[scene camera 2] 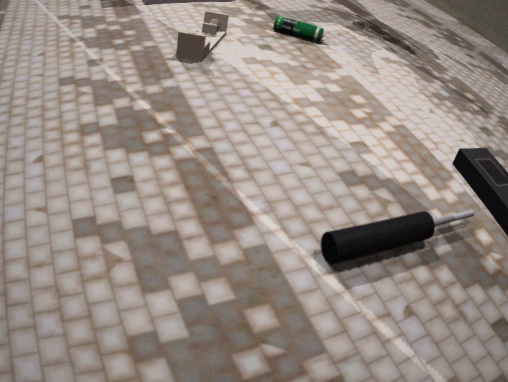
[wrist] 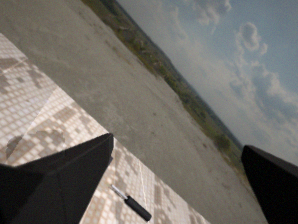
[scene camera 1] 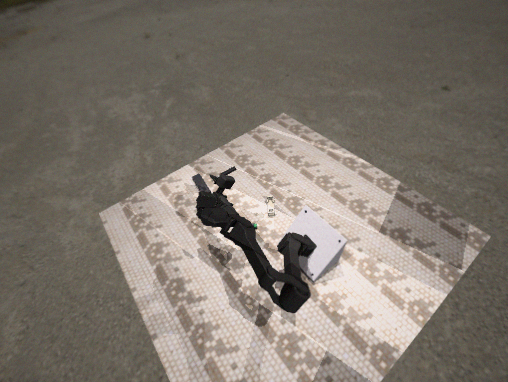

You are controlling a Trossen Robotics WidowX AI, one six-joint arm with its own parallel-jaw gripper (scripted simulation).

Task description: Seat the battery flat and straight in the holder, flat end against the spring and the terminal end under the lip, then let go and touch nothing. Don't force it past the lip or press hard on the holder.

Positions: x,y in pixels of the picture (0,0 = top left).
Scene:
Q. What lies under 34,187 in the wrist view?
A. My gripper.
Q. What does my gripper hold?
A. Nothing.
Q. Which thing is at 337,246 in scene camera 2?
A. A black-handled screwdriver.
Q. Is my gripper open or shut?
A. Open.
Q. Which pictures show my gripper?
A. The wrist view and scene camera 1 only.

